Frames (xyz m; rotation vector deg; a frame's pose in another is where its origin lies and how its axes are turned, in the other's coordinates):
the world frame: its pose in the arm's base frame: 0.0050 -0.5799 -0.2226 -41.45 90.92 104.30
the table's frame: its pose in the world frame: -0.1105 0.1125 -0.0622 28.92 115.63 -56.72
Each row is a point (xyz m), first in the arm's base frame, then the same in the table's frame.
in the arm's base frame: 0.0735 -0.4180 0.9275
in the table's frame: 0.1538 -0.3157 -0.9733
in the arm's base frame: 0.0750 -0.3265 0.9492
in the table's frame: 0.0833 -0.3621 -1.0149
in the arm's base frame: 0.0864 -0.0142 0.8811
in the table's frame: -0.2018 -0.5067 -1.0222
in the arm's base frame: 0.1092 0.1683 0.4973
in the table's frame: -0.4759 -0.5594 -0.7009
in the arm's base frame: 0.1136 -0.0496 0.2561
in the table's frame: -0.3675 -0.4306 -0.4228
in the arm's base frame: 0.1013 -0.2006 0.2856
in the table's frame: -0.2335 -0.3543 -0.4178
